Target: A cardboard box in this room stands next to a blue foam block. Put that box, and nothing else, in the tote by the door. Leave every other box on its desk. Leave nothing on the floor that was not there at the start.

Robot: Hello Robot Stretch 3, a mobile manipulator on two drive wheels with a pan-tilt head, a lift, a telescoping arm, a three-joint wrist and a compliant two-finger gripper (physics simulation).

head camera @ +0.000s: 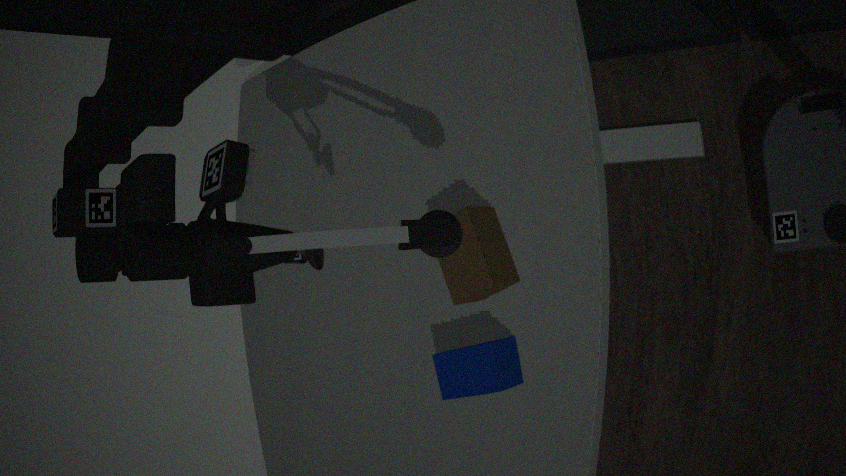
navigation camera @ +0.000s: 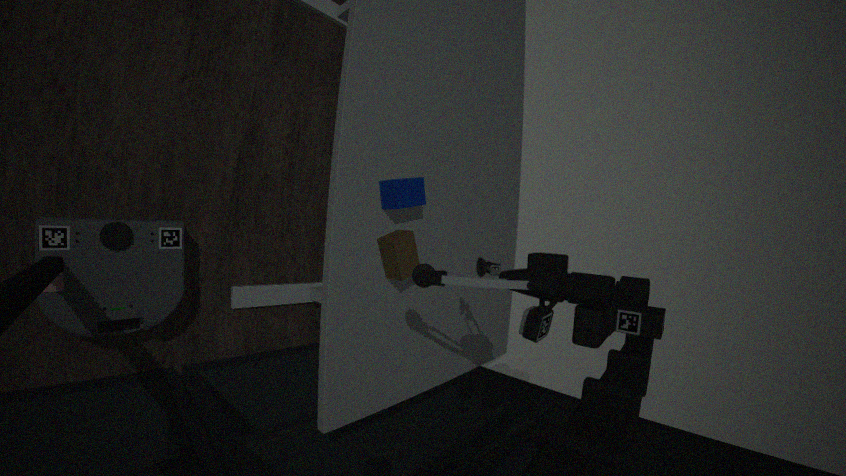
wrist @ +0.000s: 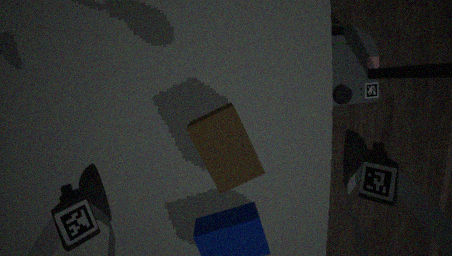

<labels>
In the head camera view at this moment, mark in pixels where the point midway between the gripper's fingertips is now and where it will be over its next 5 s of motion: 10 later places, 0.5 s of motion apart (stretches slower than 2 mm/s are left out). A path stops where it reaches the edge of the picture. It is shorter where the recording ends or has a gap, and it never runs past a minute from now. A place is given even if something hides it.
My gripper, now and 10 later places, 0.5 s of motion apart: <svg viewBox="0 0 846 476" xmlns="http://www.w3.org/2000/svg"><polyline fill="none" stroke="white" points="383,243 407,256 442,254 453,254 458,254 480,252 485,252 480,252 484,251 482,251 458,253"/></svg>
</labels>
